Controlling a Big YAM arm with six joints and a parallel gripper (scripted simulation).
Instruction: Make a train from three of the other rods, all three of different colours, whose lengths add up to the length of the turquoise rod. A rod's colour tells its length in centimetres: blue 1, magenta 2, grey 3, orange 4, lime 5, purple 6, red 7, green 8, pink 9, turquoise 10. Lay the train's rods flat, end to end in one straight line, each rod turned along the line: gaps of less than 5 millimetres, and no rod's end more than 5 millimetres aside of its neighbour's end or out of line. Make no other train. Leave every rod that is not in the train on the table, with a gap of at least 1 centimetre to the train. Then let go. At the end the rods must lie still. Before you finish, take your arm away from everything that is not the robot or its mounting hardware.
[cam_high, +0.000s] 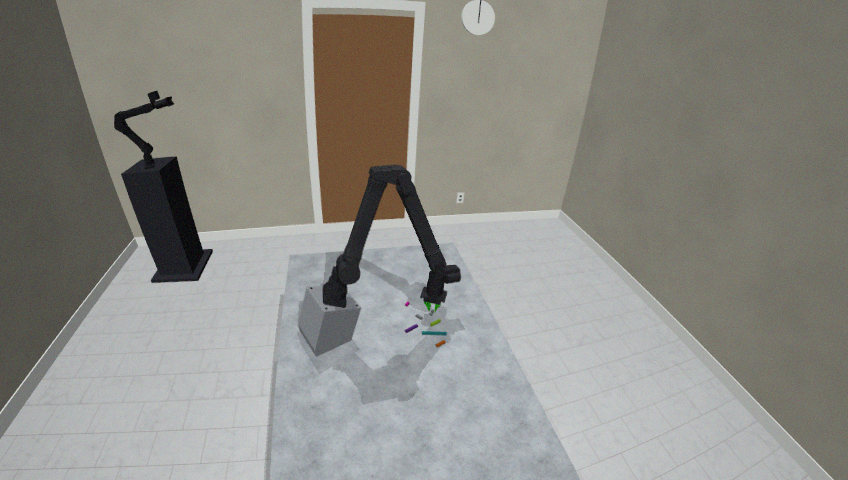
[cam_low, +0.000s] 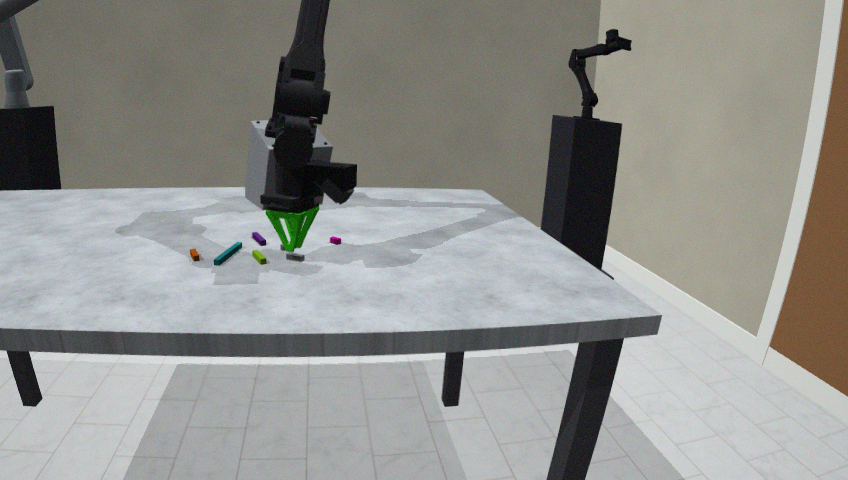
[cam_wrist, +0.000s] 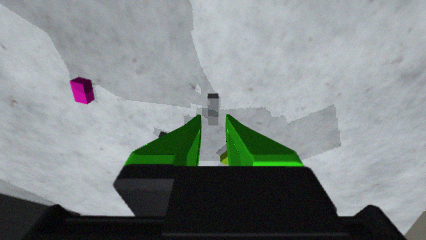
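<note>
Now: hand 60 mm to the left of the lime rod and 20 mm above it. From my hand the other things lie so: purple rod: 100 mm behind, 80 mm to the right, 20 mm below; then magenta rod: 100 mm behind, 70 mm to the left, 20 mm below; then turquoise rod: 20 mm behind, 120 mm to the right, 20 mm below.
</note>
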